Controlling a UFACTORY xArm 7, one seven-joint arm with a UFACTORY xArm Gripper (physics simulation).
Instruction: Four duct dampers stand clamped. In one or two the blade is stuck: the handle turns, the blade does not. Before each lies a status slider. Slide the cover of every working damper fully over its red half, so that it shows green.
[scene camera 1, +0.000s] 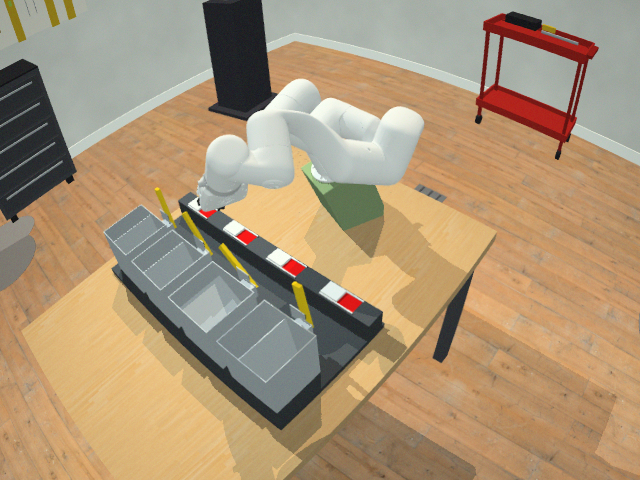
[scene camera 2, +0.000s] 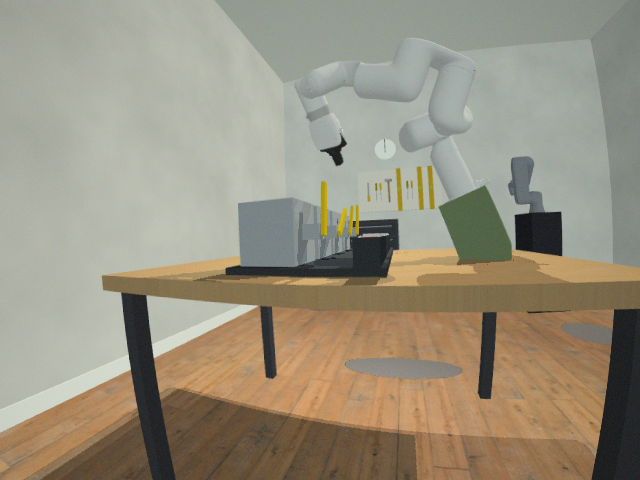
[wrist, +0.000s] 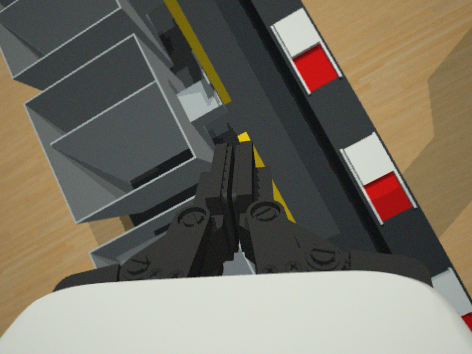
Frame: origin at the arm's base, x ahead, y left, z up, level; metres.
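Seen in the pictures: gripper, fingertip midpoint: (scene camera 1: 218, 204) (scene camera 2: 340, 164) (wrist: 239, 169); arm's base, origin of the base link: (scene camera 2: 464, 198).
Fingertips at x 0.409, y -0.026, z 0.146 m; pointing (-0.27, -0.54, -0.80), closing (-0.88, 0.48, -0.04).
Observation:
Offsets run from my fingertips to a thing's middle. "pt": to the spot under its first point. Level surfaces: height alone.
My gripper (scene camera 1: 219, 207) (scene camera 2: 338, 162) (wrist: 239, 169) is shut and empty, in the air above the dampers. In the wrist view its tips overlap the area beside the third damper's yellow handle {dx -0.001, dy +0.012, dz -0.202 m} (scene camera 1: 236, 264) (wrist: 277, 197). The second damper's handle {dx -0.019, dy -0.160, dz -0.190 m} (scene camera 1: 196, 231) (wrist: 200, 55) lies farther up. The first handle {dx -0.037, dy -0.323, dz -0.180 m} (scene camera 1: 165, 207) and the nearest handle {dx +0.023, dy +0.234, dz -0.179 m} (scene camera 1: 302, 304) (scene camera 2: 324, 209) also stand beside their grey ducts. The second slider's white cover {dx -0.136, dy -0.137, dz -0.253 m} (scene camera 1: 235, 228) (wrist: 298, 32), the third's {dx -0.117, dy +0.047, dz -0.253 m} (scene camera 1: 279, 256) (wrist: 369, 159) and the nearest's {pt dx -0.098, dy +0.231, dz -0.249 m} (scene camera 1: 333, 290) leave the red halves bare. The first slider {pt dx -0.147, dy -0.265, dz -0.256 m} (scene camera 1: 207, 212) shows red, partly hidden by the gripper.
The grey ducts {pt dx +0.192, dy +0.302, dz -0.266 m} (scene camera 1: 286, 392) (scene camera 2: 266, 232) stand in a row on a dark base {dz -0.319 m} (scene camera 1: 338, 356), with the dark slider rail (scene camera 1: 315, 281) alongside. The arm's green pedestal (scene camera 1: 356, 206) (scene camera 2: 478, 227) stands on the wooden table {dz -0.338 m} (scene camera 1: 72, 356). A red cart (scene camera 1: 524, 107) stands farther off.

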